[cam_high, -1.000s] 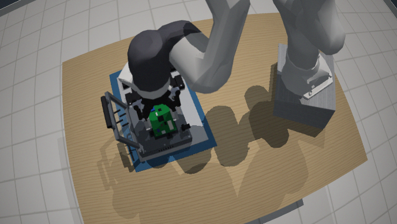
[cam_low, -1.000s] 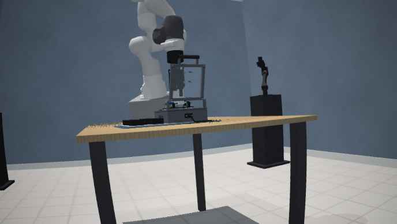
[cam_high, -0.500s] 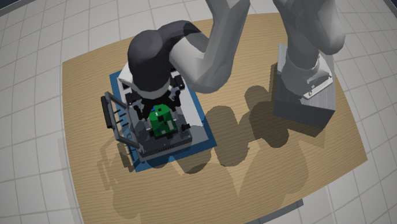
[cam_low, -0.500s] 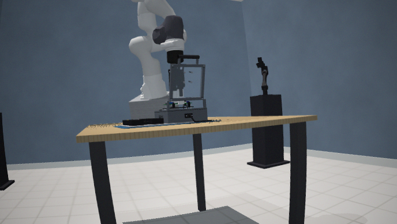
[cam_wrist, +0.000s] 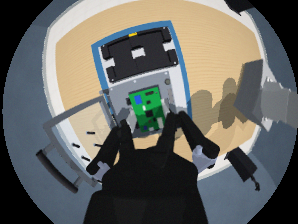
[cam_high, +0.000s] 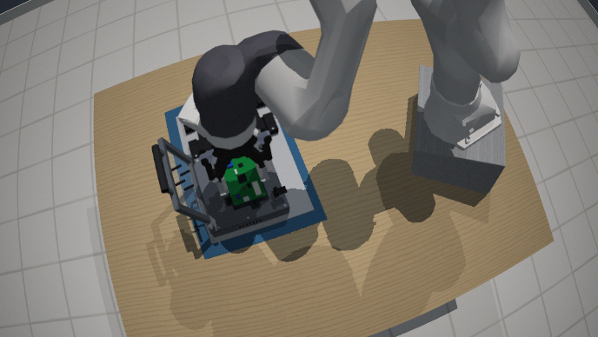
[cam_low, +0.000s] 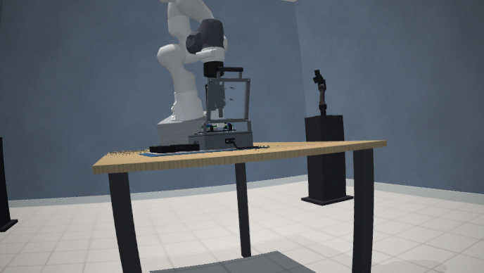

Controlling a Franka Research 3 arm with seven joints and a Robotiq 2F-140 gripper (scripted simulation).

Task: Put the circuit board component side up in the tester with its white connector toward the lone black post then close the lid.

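Now: the green circuit board 20 mm below my hand. Round my hand: black post 70 mm behind, 50 mm to the left, 20 mm below; then see-through lid 120 mm ahead, 80 mm above, 10 mm to the left.
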